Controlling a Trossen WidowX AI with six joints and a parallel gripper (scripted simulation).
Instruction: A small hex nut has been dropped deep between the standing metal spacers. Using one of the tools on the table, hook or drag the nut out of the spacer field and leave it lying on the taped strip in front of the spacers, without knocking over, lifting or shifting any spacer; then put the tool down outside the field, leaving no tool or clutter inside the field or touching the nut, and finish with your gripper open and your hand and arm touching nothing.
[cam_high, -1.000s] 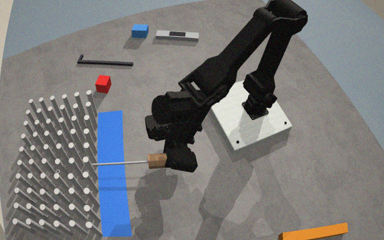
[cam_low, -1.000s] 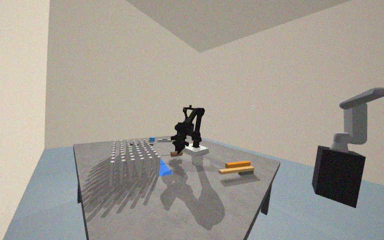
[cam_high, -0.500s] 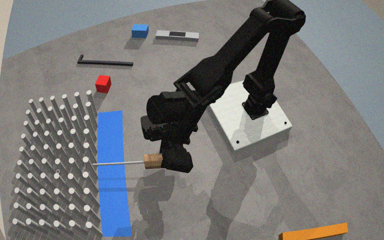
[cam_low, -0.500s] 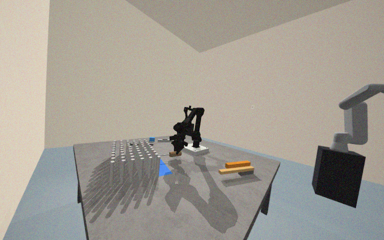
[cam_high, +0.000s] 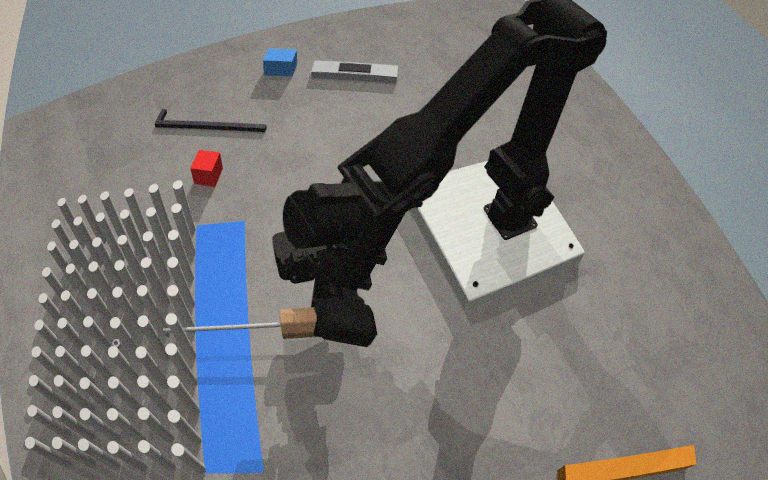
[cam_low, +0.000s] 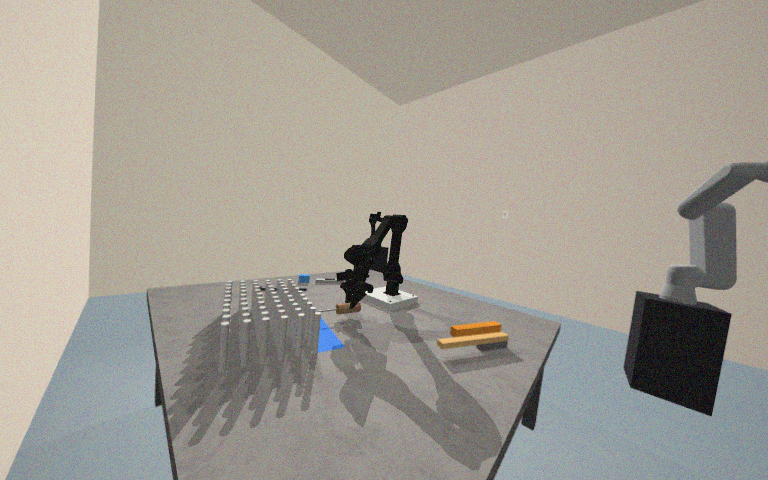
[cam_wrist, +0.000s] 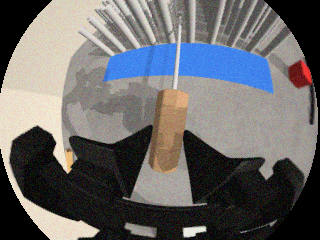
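My gripper tip is now 13 cm short of the blue taped strip, 4 cm to the left of it and 4 cm above it. Also, from my gripper tip: red cube: 6 cm ahead, 33 cm to the right, 2 cm below; then wooden-handled pick: 10 cm ahead, 3 cm to the right; then hex nut: 29 cm ahead, 9 cm to the right, 3 cm below.
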